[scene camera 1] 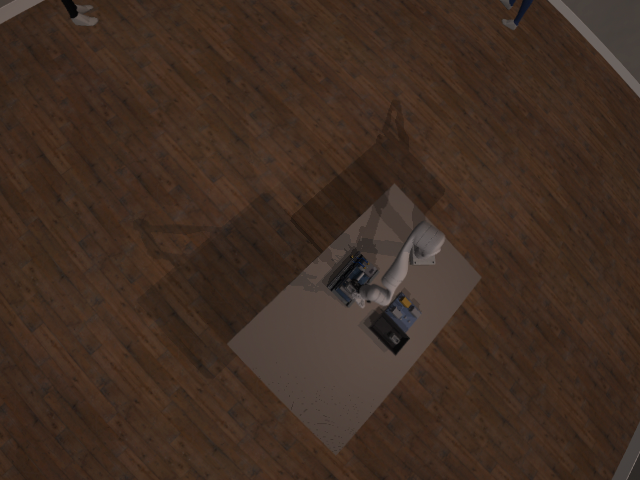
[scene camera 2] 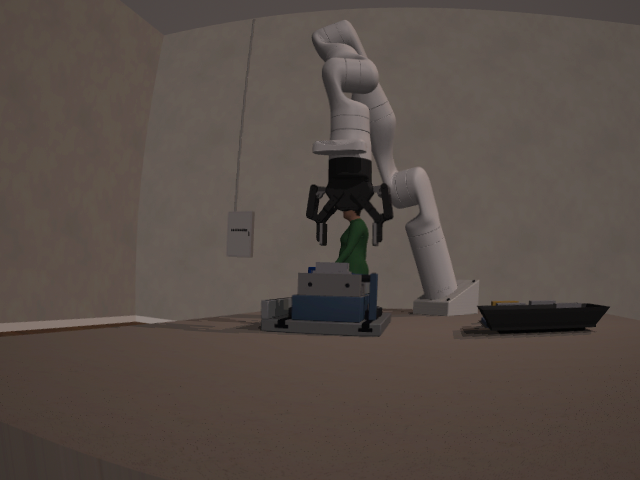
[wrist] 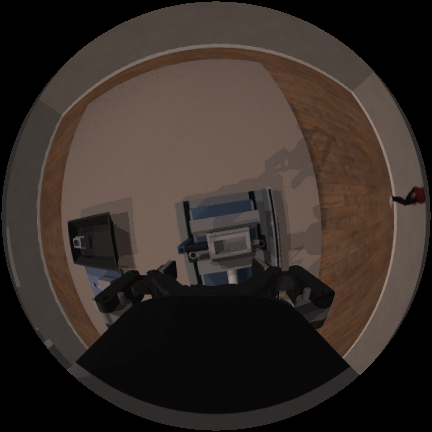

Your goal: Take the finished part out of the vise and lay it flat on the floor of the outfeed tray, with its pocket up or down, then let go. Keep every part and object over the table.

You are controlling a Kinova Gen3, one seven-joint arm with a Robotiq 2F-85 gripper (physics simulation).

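Places are measured from the arm's base along level axes (x right, y ahead, z up), in centimetres.
Pixels of known places: gripper, fingertip midpoint: [scene camera 1: 357,289] [scene camera 2: 349,245] [wrist: 213,268]; arm's base, origin of the base link: [scene camera 2: 441,291].
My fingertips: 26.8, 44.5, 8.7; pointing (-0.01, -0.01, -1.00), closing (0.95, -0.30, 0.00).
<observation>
For each thing: its top centre in the pictures, then the offset to it from my fingertips, as dx, dy, dz. "*": a spot on its surface instead.
- finished part, middle of its top: [wrist: 230,244] [scene camera 2: 332,262] +2.7, +1.3, -3.0
- vise, middle of its top: [wrist: 237,285] [scene camera 2: 336,272] [scene camera 1: 357,279] +1.8, -5.7, -4.5
- small grey piece, middle of its top: [scene camera 2: 567,303] [wrist: 76,242] [scene camera 1: 395,339] -38.9, +11.5, -9.8
- blue fixture plate, middle of its top: [wrist: 106,291] [scene camera 1: 403,312] -37.5, -5.6, -13.6
- tall rail, surface spot: [wrist: 274,225] * +11.9, +0.1, -9.5
- white cylinder, surface spot: [wrist: 232,276] * +1.5, -4.5, -5.8
The finished part [scene camera 2: 332,267] [wrist: 229,233], a light grey block, sits between the jaws of the vise [scene camera 1: 338,295] [scene camera 2: 330,307] [wrist: 225,220]. Its rectangular pocket faces up, and its top stands above the front jaw. My gripper [scene camera 2: 349,241] [wrist: 213,268] is open and empty, pointing down. It hangs a little above the part in the scene camera 2 view, with the fingertips spread wider than the part. The black outfeed tray [scene camera 1: 381,329] [scene camera 2: 540,317] [wrist: 97,252] stands apart from the vise, with a small grey piece [scene camera 1: 393,338] [wrist: 79,242] inside.
A blue fixture plate [scene camera 1: 402,316] with grey blocks and a yellow block [scene camera 1: 405,302] [scene camera 2: 504,303] stands against the tray's side. A tall rail [wrist: 274,225] runs along one side of the vise. A white cylinder [wrist: 232,276] lies beyond the part, near the gripper in the wrist view.
</observation>
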